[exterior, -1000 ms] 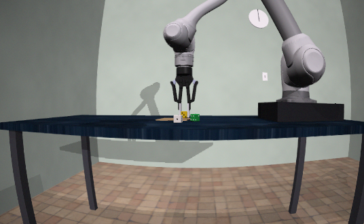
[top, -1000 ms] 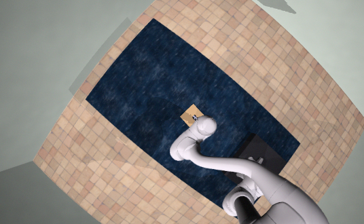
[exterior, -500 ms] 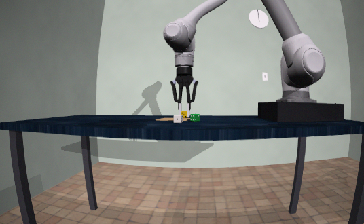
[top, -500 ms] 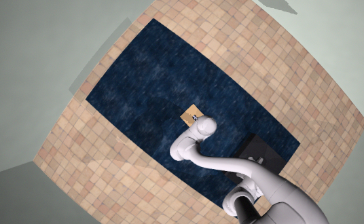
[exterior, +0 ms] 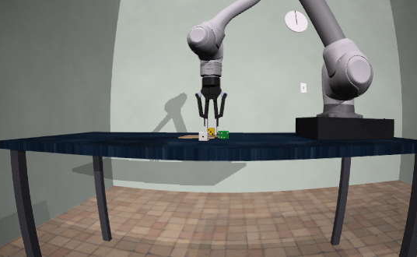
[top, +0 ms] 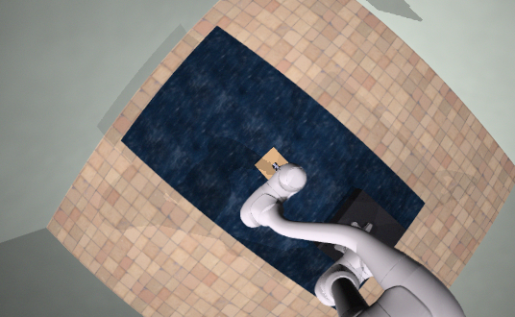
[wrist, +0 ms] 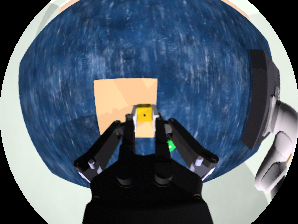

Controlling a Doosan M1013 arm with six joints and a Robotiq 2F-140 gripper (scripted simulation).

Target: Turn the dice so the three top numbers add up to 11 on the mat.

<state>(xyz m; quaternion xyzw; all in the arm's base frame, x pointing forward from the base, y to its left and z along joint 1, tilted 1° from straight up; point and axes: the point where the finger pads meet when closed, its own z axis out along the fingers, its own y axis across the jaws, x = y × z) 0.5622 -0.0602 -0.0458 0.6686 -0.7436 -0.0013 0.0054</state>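
Now: the yellow die 2 cm below my hand. Also, from my hand: white die: 2 cm ahead, 18 cm to the left, 3 cm below; green die: 5 cm behind, 9 cm to the left, 3 cm below; tan mat: 5 cm ahead, 4 cm below.
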